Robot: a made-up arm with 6 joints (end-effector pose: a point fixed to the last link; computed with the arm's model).
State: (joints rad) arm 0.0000 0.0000 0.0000 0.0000 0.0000 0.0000
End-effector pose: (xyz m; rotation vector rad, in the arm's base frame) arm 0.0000 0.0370 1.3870 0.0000 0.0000 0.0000
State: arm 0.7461 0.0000 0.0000 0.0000 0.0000 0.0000
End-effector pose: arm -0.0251 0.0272 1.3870 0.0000 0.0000 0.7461
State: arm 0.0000 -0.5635 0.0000 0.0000 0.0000 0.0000
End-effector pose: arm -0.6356 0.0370 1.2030 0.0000 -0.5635 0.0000
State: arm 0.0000 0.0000 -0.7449 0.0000 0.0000 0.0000
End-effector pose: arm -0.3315 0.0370 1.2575 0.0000 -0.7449 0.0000
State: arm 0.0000 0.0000 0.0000 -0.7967 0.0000 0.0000
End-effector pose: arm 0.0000 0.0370 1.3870 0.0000 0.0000 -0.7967
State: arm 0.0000 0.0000 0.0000 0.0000 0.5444 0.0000
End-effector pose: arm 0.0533 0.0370 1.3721 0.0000 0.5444 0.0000
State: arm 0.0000 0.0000 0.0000 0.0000 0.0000 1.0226
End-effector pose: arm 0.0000 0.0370 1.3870 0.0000 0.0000 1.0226
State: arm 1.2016 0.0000 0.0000 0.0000 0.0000 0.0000
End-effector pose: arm -0.0345 0.0134 1.3870 0.0000 0.0000 1.2016
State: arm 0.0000 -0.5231 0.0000 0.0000 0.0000 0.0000
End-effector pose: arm -0.5945 0.0370 1.2279 0.0000 -0.5231 0.0000
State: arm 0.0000 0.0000 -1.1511 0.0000 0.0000 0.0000
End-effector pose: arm -0.4466 0.0370 1.0973 0.0000 -1.1511 0.0000
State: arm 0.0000 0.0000 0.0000 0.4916 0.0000 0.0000
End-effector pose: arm 0.0000 0.0370 1.3870 0.0000 0.0000 0.4916
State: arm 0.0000 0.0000 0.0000 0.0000 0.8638 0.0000
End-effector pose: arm 0.0783 0.0370 1.3509 0.0000 0.8638 0.0000
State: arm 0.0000 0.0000 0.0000 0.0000 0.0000 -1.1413
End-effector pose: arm 0.0000 0.0370 1.3870 0.0000 0.0000 -1.1413
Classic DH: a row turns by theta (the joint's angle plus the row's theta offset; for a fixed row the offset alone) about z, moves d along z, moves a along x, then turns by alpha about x. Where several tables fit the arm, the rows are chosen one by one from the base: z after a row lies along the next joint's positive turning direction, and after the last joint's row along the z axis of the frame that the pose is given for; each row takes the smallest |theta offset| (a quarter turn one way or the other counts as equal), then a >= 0, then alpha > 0; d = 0 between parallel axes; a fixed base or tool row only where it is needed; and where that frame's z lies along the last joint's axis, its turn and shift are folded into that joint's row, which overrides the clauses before.
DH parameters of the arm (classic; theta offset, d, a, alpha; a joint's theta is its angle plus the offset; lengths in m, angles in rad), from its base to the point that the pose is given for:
joint 1: 0 0.197 0 -1.5708
joint 2: -1.5708 0 0.701 0
joint 3: 1.5708 0.037 0 1.5708
joint 4: 0 0.386 0 -1.5708
joint 5: 0 0 0 1.5708
joint 6: 0 0.103 0 0

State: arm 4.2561 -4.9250 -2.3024 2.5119 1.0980 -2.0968
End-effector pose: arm -0.0466 -0.3014 0.5387 -2.1613 -0.0119 -1.3497
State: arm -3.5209 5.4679 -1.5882 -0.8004 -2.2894 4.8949
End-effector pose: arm 0.6015 -0.3395 0.4059 -1.5366 -0.9174 1.9304
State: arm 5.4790 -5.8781 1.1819 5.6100 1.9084 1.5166
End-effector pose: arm 0.4179 -0.4679 0.7596 -2.6719 -0.9862 1.1124
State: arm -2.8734 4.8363 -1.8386 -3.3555 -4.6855 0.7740
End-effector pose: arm 0.5373 0.0866 -0.0812 -0.1906 -1.4694 1.0103
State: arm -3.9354 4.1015 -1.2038 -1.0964 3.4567 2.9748
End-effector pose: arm 0.2973 -0.3956 -0.4811 0.2558 -0.1471 0.1007
